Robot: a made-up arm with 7 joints. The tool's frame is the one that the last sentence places.
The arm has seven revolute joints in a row. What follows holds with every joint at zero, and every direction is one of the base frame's. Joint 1 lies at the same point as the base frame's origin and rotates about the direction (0, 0.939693, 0.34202). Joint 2 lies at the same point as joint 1 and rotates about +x. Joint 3 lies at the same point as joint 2 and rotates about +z. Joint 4 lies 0.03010 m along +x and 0.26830 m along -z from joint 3 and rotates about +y. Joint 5 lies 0.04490 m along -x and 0.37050 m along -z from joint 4 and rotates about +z. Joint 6 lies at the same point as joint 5 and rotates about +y. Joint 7 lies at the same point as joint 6 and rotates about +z. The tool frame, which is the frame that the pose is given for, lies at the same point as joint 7; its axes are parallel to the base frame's.
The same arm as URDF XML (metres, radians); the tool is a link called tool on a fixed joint. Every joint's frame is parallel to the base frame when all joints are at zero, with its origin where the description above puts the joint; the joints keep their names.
<robot name="arm">
<joint name="joint 1" type="continuous"><parent link="base_link"/><child link="link1"/><origin xyz="0 0 0"/><axis xyz="0 0.9397 0.342"/></joint>
<joint name="joint 2" type="continuous"><parent link="link1"/><child link="link2"/><origin xyz="0 0 0"/><axis xyz="1 0 0"/></joint>
<joint name="joint 3" type="continuous"><parent link="link2"/><child link="link3"/><origin xyz="0 0 0"/><axis xyz="0 0 1"/></joint>
<joint name="joint 4" type="continuous"><parent link="link3"/><child link="link4"/><origin xyz="0.0301 0 -0.2683"/><axis xyz="0 1 0"/></joint>
<joint name="joint 5" type="continuous"><parent link="link4"/><child link="link5"/><origin xyz="-0.0449 0 -0.3705"/><axis xyz="0 0 1"/></joint>
<joint name="joint 6" type="continuous"><parent link="link5"/><child link="link6"/><origin xyz="0 0 0"/><axis xyz="0 1 0"/></joint>
<joint name="joint 7" type="continuous"><parent link="link6"/><child link="link7"/><origin xyz="0 0 0"/><axis xyz="0 0 1"/></joint>
<joint name="tool_joint" type="fixed"><parent link="link7"/><child link="tool"/><origin xyz="0 0 0"/></joint>
<link name="base_link"/>
<link name="link1"/>
<link name="link2"/>
<link name="link3"/>
<link name="link4"/>
<link name="link5"/>
<link name="link6"/>
<link name="link7"/>
<link name="tool"/>
</robot>

